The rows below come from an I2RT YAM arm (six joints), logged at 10 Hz.
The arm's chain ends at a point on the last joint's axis. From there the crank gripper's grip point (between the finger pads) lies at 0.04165 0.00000 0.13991 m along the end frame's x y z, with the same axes.
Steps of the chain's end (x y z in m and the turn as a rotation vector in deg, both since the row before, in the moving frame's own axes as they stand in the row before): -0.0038 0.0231 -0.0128 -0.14 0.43 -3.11; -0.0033 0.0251 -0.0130 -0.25 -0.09 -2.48; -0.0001 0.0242 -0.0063 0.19 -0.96 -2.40; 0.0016 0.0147 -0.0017 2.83 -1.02 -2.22; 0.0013 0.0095 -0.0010 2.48 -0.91 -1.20; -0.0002 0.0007 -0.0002 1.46 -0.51 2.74
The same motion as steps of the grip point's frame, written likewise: -0.0028 0.0212 -0.0131 -0.14 0.43 -3.11; -0.0035 0.0239 -0.0129 -0.25 -0.09 -2.48; -0.0025 0.0220 -0.0056 0.19 -0.96 -2.40; -0.0011 0.0062 -0.0012 2.83 -1.02 -2.22; -0.0010 0.0026 -0.0005 2.48 -0.91 -1.20; -0.0014 -0.0009 0.0001 1.46 -0.51 2.74
